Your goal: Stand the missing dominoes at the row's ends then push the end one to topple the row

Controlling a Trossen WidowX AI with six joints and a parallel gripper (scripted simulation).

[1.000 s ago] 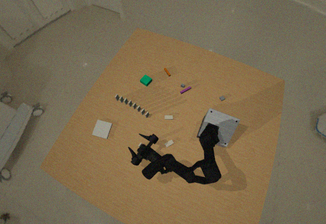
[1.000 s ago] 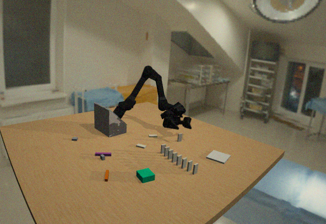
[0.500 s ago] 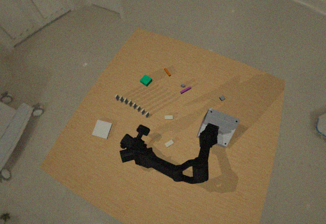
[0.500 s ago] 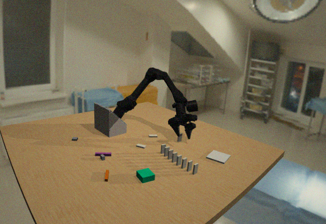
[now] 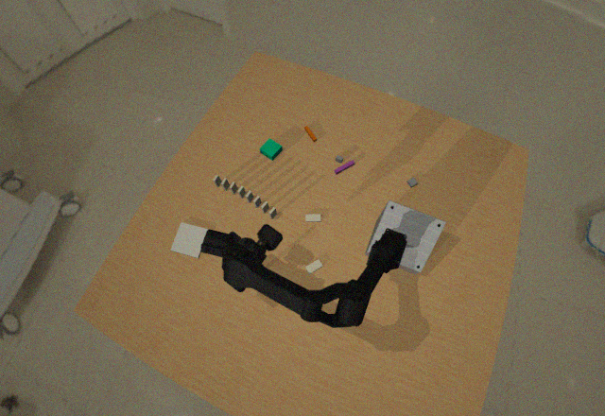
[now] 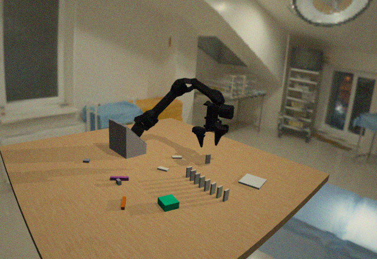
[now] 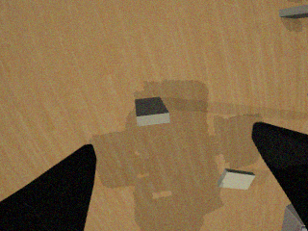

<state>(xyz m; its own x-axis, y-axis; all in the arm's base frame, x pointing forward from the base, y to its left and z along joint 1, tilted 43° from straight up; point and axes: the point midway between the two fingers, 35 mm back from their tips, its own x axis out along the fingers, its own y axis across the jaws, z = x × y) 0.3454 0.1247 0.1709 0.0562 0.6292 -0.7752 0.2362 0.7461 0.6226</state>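
Right now the purple bar is 44 cm to the right of my gripper tip, 12 cm behind it and 9 cm below it. The rest, counted from my gripper tip: orange bar 53 cm to the right, 9 cm below, 5 cm ahead; flat white tile 27 cm ahead, 9 cm below, 1 cm to the left; green block 41 cm to the right, 15 cm ahead, 8 cm below.
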